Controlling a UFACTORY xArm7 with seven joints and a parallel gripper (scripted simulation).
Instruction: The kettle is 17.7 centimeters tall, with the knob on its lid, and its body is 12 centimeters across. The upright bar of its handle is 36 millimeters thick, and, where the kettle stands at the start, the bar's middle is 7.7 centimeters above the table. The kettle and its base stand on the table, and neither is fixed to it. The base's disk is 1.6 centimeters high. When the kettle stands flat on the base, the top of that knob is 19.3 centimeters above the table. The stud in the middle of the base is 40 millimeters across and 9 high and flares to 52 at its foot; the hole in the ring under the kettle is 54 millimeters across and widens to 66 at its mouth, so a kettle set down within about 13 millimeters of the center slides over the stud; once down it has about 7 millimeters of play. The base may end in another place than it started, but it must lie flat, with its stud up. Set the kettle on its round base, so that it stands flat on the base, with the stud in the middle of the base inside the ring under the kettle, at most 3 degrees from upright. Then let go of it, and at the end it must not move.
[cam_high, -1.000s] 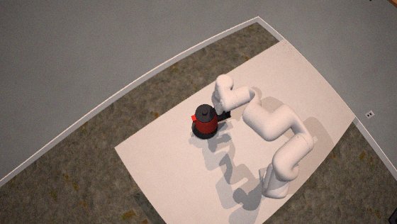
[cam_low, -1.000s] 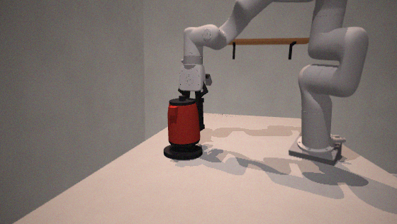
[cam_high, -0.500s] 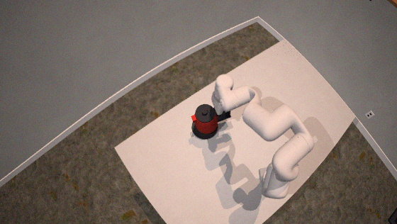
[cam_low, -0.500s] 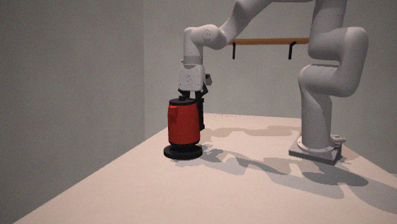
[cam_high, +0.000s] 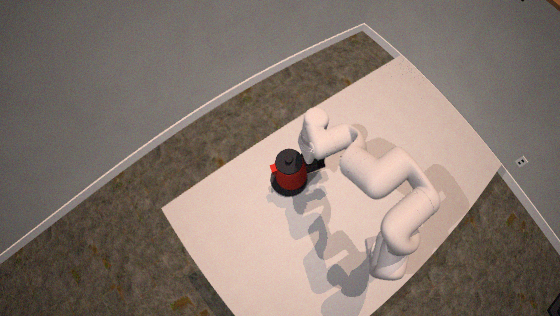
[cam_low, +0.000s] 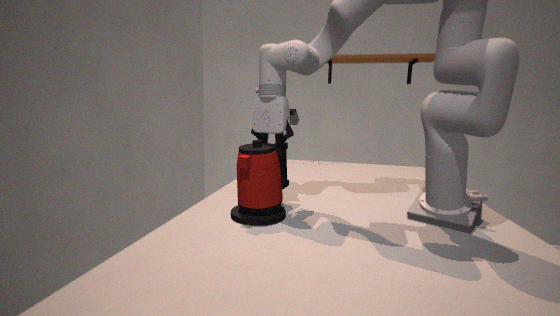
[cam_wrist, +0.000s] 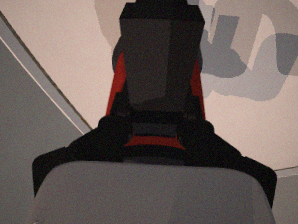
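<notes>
My gripper is now 10 mm short of the red kettle, 30 mm to the right of it and 50 mm above it. Round my hand: round black base (10 mm ahead, 60 mm to the left, 160 mm below).
</notes>
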